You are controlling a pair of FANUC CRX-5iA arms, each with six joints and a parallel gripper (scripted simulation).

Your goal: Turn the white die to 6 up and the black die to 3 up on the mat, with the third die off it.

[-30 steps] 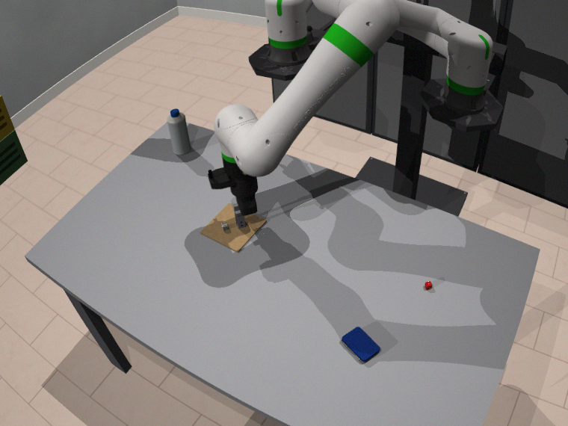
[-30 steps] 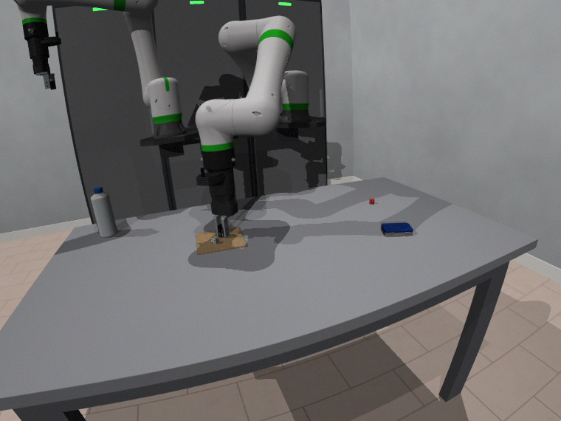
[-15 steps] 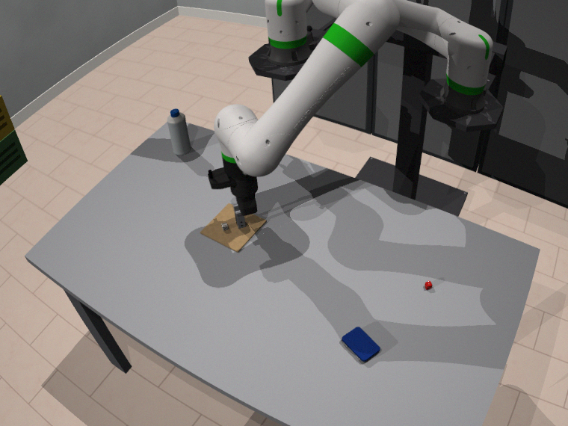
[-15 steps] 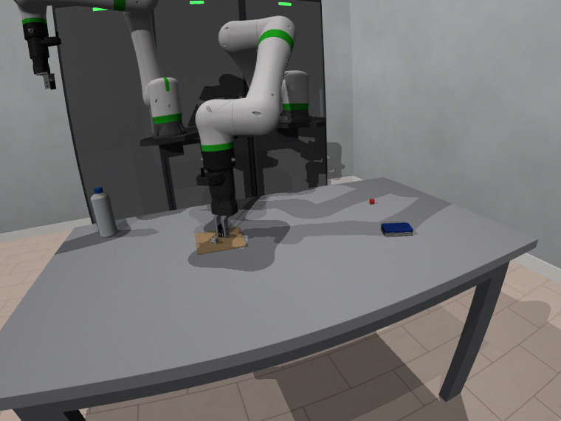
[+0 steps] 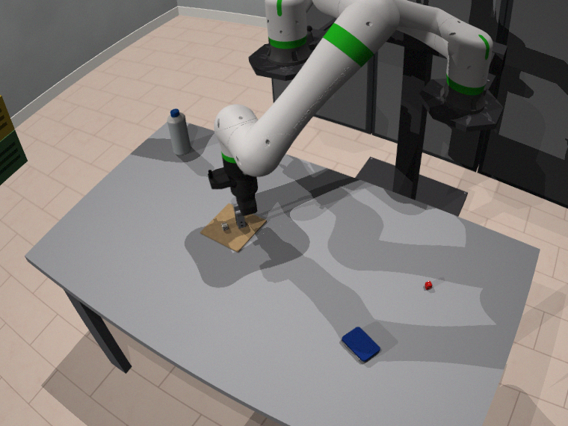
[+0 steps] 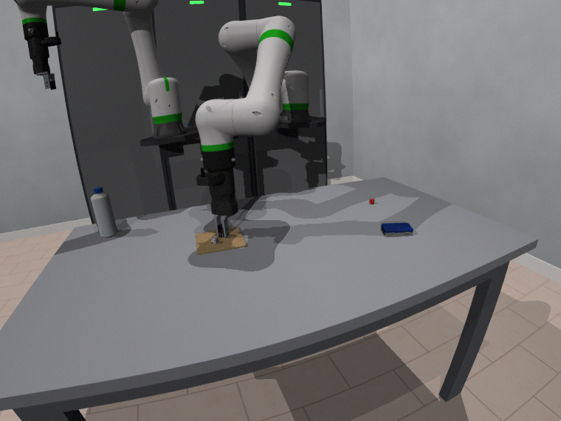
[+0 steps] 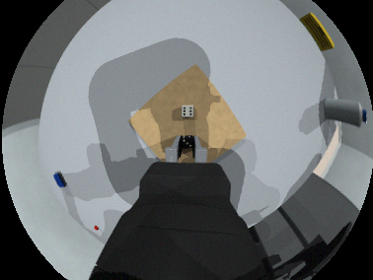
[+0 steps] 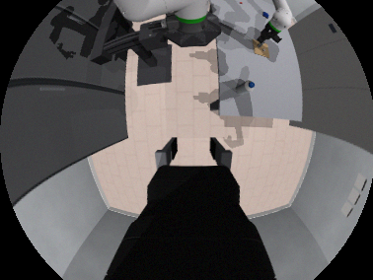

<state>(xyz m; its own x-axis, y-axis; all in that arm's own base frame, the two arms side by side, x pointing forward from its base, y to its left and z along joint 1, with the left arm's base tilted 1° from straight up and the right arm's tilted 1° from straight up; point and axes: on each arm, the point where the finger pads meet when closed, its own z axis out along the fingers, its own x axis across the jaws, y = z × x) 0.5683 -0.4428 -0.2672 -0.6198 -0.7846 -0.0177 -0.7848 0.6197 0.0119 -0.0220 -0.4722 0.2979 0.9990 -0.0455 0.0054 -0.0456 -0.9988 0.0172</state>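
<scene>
The black die lies 1 cm below my left hand. Also, from my left hand: white die 3 cm to the right, 3 cm ahead, 1 cm below; tan mat 2 cm to the right, 2 cm below, 2 cm ahead; grey bottle 38 cm to the right, 22 cm behind, 6 cm above.
</scene>
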